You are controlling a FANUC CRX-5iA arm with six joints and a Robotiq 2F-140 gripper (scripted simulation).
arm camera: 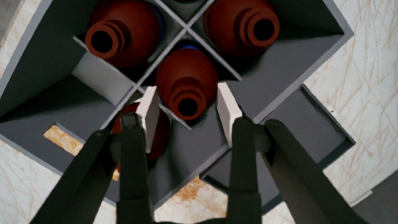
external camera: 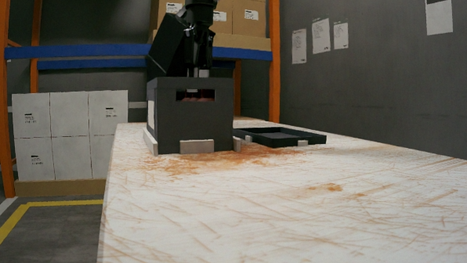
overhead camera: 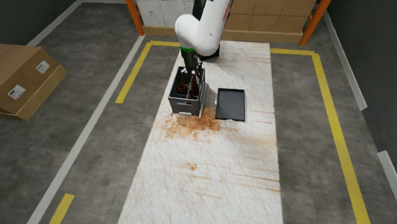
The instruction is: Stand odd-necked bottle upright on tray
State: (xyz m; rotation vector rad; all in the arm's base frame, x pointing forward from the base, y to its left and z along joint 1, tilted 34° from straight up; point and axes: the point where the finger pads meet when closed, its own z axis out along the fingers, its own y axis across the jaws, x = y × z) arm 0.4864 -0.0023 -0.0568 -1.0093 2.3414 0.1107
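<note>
Now: the grey crate 40 mm to the right of my hand and 90 mm below it. Round my hand: dark tray (10 mm behind, 250 mm to the left, 160 mm below).
</note>
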